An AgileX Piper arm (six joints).
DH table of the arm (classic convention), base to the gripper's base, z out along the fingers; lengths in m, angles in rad. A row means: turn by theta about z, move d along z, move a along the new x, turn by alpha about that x. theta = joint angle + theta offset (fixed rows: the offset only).
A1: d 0.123  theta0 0  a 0  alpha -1.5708
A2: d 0  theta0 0.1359  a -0.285  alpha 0
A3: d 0  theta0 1.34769  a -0.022  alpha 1.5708
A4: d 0.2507  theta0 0  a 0  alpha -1.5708
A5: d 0  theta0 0  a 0  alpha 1.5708
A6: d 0.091  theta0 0  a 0  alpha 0
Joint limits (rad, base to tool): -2.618..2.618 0..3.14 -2.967..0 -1.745..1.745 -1.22..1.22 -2.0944..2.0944
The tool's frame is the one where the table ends.
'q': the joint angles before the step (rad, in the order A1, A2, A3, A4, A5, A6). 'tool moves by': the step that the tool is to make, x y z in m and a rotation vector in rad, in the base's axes. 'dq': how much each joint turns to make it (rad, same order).
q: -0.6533 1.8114 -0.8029 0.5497 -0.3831 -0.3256
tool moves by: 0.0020 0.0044 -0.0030 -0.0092 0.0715 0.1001
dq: -0.0002 0.0000 0.0000 -0.0920 0.0545 -0.0199
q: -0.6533 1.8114 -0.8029 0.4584 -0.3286 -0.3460
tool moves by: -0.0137 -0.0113 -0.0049 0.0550 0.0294 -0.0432
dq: -0.0571 0.0018 0.0000 0.0034 0.0622 0.0002
